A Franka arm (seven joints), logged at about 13 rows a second.
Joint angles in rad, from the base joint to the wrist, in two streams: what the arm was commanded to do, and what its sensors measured. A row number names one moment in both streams.
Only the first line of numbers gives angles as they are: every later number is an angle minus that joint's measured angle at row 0.
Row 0, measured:
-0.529, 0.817, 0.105, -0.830, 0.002, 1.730, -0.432
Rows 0 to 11, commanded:
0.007, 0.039, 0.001, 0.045, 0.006, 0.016, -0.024
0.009, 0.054, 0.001, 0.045, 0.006, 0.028, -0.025
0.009, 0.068, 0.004, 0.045, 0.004, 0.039, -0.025
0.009, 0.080, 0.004, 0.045, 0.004, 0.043, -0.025
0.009, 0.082, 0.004, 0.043, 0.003, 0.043, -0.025
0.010, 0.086, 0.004, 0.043, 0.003, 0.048, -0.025
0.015, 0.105, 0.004, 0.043, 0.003, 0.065, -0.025
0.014, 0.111, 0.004, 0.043, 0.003, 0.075, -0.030
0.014, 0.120, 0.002, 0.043, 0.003, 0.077, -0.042
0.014, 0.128, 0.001, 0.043, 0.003, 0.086, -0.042
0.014, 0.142, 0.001, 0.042, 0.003, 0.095, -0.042
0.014, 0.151, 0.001, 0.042, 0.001, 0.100, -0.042
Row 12, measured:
0.012, 0.115, 0.001, 0.006, 0.000, 0.086, -0.018
